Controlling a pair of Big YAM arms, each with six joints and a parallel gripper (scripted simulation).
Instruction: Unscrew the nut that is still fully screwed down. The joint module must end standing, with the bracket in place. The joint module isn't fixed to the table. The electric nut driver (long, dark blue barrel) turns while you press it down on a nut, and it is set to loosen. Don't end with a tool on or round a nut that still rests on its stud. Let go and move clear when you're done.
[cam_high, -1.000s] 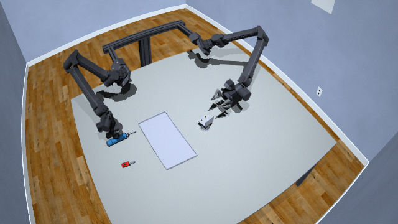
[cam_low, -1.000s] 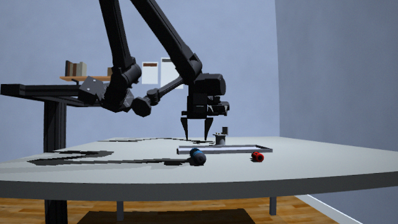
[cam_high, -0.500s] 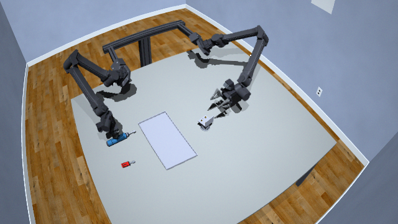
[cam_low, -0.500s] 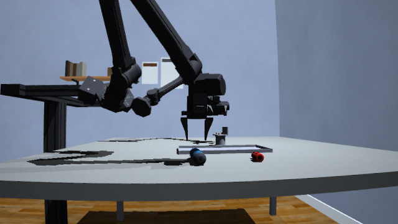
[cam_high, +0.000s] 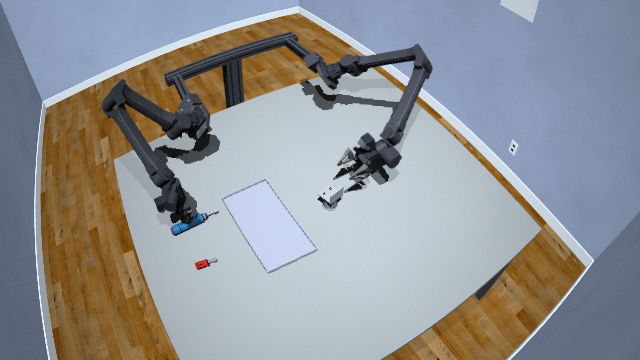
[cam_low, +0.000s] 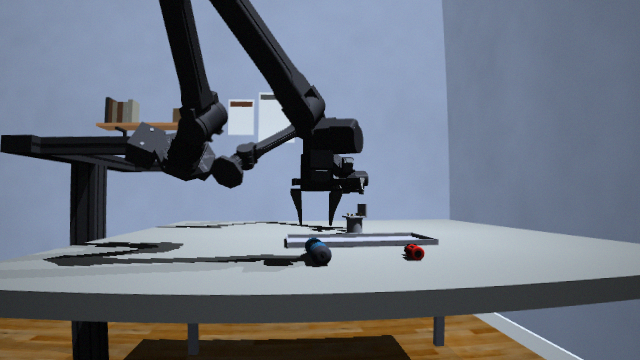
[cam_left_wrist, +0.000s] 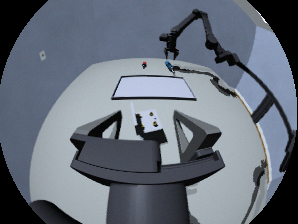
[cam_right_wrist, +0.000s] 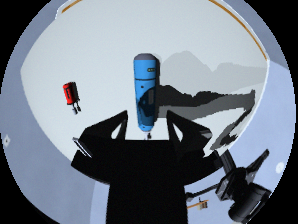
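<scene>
The bracket is 9 cm below my left hand and 6 cm to the right of it. Also, from my left hand: red tool 65 cm to the right, 15 cm below, 3 cm ahead.
</scene>
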